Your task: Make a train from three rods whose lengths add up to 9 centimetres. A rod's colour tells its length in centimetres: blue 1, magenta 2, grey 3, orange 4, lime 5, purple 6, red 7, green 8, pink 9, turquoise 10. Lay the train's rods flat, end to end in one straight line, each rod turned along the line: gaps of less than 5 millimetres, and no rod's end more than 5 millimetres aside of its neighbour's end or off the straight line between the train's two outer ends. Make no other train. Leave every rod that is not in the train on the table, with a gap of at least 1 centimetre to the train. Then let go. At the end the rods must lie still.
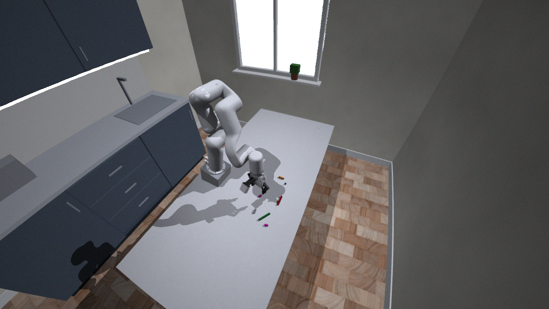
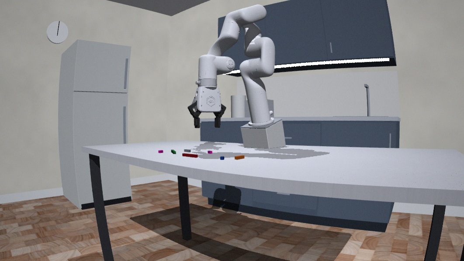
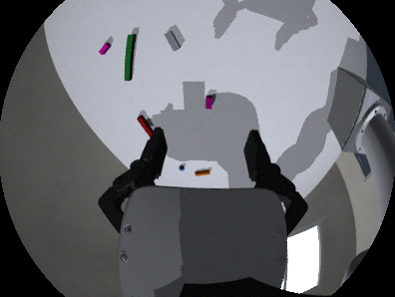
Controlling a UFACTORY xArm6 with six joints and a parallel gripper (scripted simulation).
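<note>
The grey rod is 110 mm to the right of my hand, 110 mm below it and 10 mm ahead of it. Round my hand: red rod (130 mm ahead, 110 mm below, 30 mm to the left); small blue rod (170 mm to the left, 120 mm ahead, 110 mm below); green rod (120 mm to the right, 110 mm below, 80 mm ahead).
</note>
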